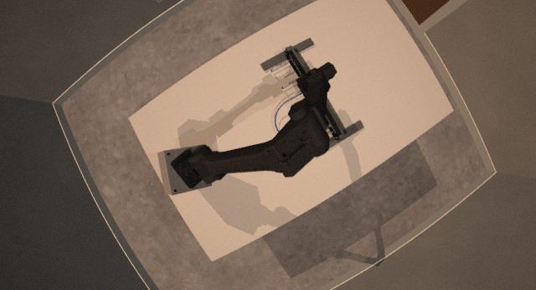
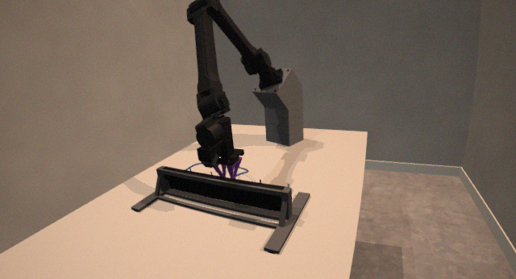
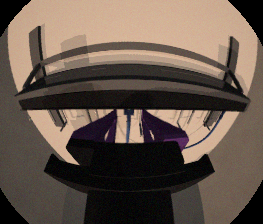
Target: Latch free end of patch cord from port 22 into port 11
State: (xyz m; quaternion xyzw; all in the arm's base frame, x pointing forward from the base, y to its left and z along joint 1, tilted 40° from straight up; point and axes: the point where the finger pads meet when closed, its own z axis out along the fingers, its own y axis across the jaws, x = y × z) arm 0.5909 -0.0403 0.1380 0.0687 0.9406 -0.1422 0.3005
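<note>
The plug lies 20 mm ahead of my hand and 10 mm below it.
</note>
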